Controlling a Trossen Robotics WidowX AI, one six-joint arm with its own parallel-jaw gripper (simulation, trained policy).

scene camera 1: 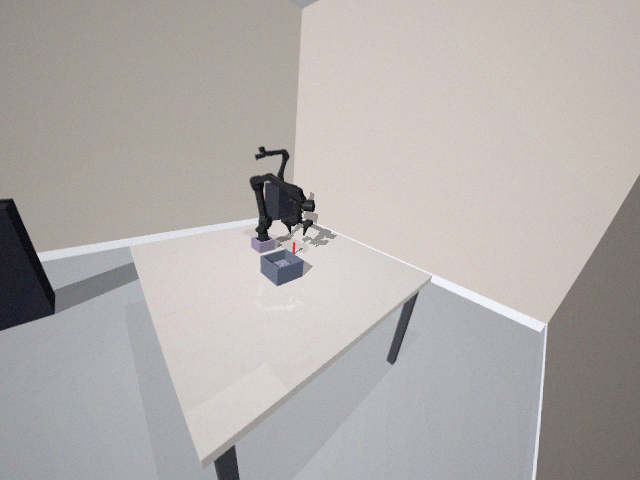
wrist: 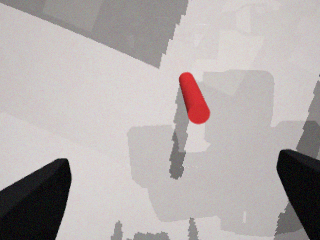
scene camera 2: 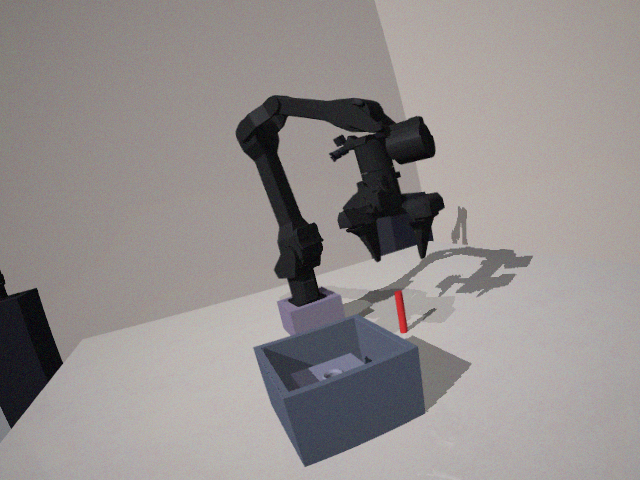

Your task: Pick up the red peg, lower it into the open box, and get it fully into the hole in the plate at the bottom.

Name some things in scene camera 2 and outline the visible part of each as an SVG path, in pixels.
The gripper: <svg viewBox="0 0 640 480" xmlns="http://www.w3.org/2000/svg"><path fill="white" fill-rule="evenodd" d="M361 174L362 181L356 183L358 193L349 199L343 207L344 211L338 215L339 228L348 228L347 232L357 235L366 245L375 262L380 262L381 252L376 225L377 218L408 214L413 219L409 223L414 229L420 259L423 259L426 256L430 228L434 217L445 208L442 196L439 193L433 192L407 200L406 195L402 195L397 178L401 177L400 172L395 172L394 167L388 167L369 174Z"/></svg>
A blue-grey box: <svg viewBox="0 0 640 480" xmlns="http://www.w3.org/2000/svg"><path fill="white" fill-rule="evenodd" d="M418 346L359 314L354 314L311 330L253 347L271 405L305 467L373 440L426 413ZM364 362L364 365L331 376L320 382L317 381L297 390L294 388L291 374L297 371L305 370L350 353Z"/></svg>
A plate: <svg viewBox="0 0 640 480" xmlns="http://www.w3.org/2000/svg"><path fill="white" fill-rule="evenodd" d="M364 362L350 353L305 370L297 371L291 374L294 388L297 390L317 381L320 382L331 376L364 365Z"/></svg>
